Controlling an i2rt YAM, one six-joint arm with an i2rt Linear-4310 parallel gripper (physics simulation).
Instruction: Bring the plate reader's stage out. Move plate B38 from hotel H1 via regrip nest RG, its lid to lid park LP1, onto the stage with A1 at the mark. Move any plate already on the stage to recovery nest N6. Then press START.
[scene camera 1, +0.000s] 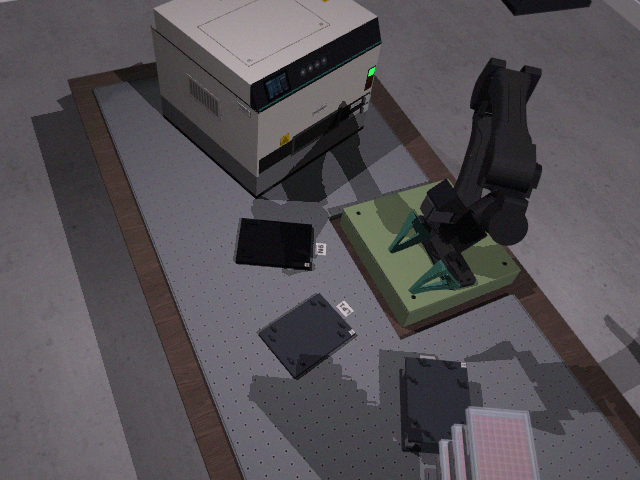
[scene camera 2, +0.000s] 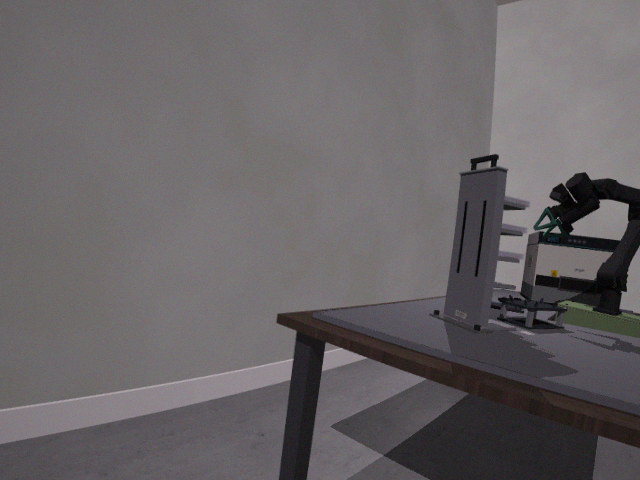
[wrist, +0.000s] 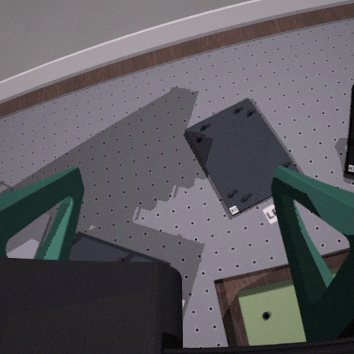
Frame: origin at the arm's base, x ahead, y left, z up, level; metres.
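Where they show: gripper, fingertip midpoint: (scene camera 1: 399, 271) (scene camera 2: 538, 232) (wrist: 177, 177); arm's base, link origin: (scene camera 2: 607, 312).
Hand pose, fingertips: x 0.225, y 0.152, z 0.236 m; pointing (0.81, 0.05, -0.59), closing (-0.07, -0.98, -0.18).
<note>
Each offset is from my fingertips to the top centre of the thing. "spot": to the spot under its first point.
My gripper (scene camera 1: 401, 271) (scene camera 2: 537, 227) (wrist: 177, 177) is open and empty, high over the green base's front part. The plate reader @(0.033 m ahead, 0.683 m right, 0.046 m up) (scene camera 1: 310, 124) (scene camera 2: 573, 258) shows a dark front slot and no extended stage; its button labels are unreadable. Nest N6 @(0.121 m ahead, 0.296 m right, 0.266 m down) (scene camera 1: 273, 242) (wrist: 351, 125) and lid park LP1 @(0.120 m ahead, 0.059 m right, 0.264 m down) (scene camera 1: 307, 335) (wrist: 242, 155) hold no plate or lid. A raised dark nest @(0.062 m back, 0.164 m left, 0.208 m down) (scene camera 1: 436, 397) (scene camera 2: 532, 305) (wrist: 115, 251), likely RG, stands beside the hotel (scene camera 2: 473, 248). Lidded pink plates @(0.006 m ahead, 0.336 m left, 0.059 m up) (scene camera 1: 501, 444) sit stacked at the hotel; B38 cannot be picked out.
The green base (scene camera 1: 372, 242) (scene camera 2: 584, 317) (wrist: 272, 330) carries the arm beside N6 and LP1. The tall hotel rises near the table's end, with shelves @(spot: 0.041 m back, 0.346 m left, 0.026 m down) (scene camera 2: 514, 230) facing the arm side. A wooden rim (scene camera 1: 175, 356) (wrist: 125, 70) edges the perforated table top.
</note>
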